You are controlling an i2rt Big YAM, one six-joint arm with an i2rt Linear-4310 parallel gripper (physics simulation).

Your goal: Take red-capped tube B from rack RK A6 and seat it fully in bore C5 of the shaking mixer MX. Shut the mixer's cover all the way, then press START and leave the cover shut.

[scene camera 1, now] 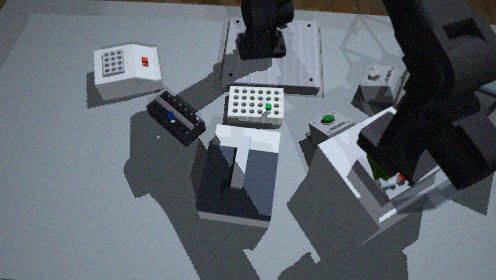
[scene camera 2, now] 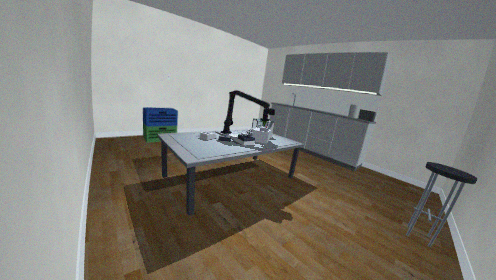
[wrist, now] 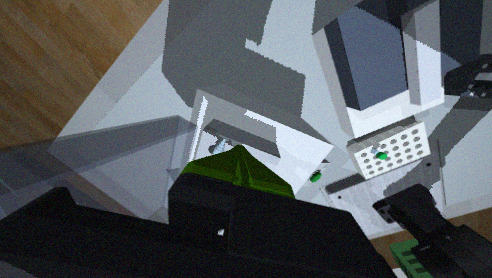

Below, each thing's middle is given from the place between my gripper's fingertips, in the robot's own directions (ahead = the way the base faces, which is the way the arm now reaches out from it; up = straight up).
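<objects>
Clear cover (wrist: pixel 128 169): 50 mm above my hand, 40 mm ahead of it, 80 mm to the left of it.
</objects>
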